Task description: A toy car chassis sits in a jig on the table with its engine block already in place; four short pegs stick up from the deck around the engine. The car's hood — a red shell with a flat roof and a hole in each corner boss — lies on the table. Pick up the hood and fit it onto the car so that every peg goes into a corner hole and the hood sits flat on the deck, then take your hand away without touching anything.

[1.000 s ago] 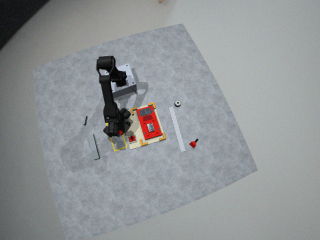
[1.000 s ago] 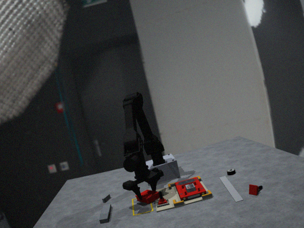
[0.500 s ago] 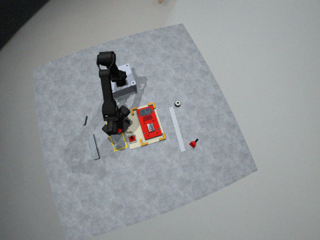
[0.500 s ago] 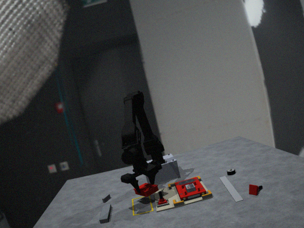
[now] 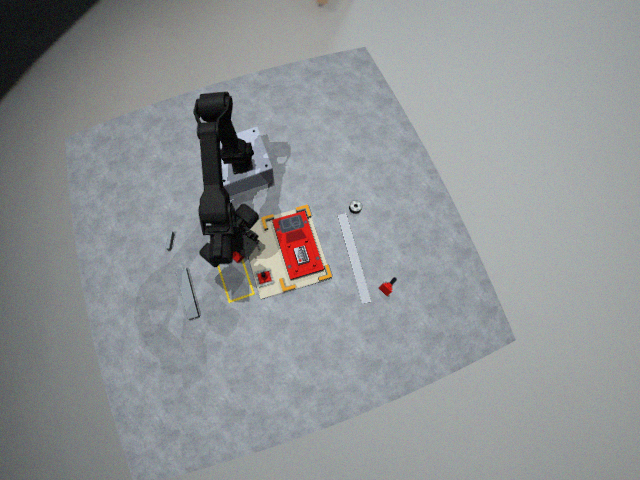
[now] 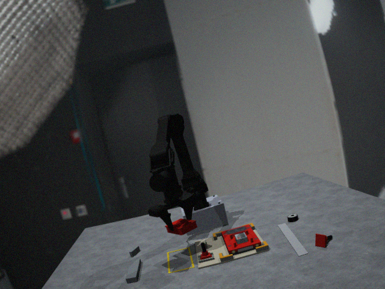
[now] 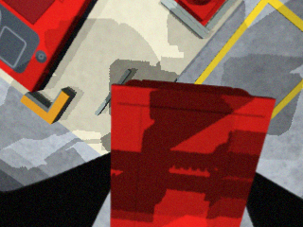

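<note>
Now: the grey engine block 190 mm to the left of my gripper tip, 80 mm below it and 60 mm ahead of it. The rest, counted from my gripper tip: red hood: 10 mm above; then white strip: 350 mm to the left, 100 mm below, 100 mm ahead; then long grey block: 180 mm to the right, 90 mm below, 90 mm ahead.
</note>
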